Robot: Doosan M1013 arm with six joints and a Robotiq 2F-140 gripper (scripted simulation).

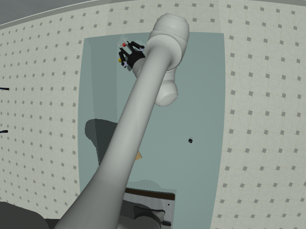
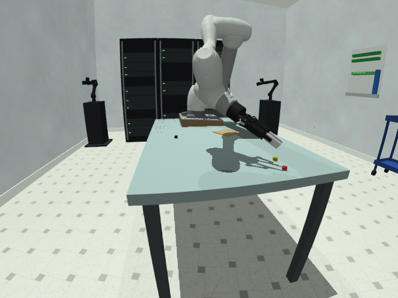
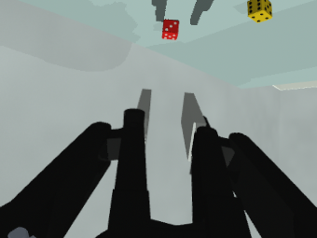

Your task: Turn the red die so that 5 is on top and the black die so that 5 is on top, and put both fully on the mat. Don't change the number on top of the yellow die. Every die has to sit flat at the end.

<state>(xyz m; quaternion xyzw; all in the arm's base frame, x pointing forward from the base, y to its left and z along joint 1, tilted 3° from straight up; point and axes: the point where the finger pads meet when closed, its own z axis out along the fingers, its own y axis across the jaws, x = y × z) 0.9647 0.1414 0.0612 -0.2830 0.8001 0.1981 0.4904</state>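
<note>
Now: hand 100 mm above the red die, 50 mm short of it and 40 mm to the right of it. From my hand the other things lie so: black die (480 mm behind, 350 mm to the right, 100 mm below); tan mat (560 mm behind, 110 mm below, 10 mm to the left); yellow die (100 mm below, 60 mm to the left, 50 mm behind).
</note>
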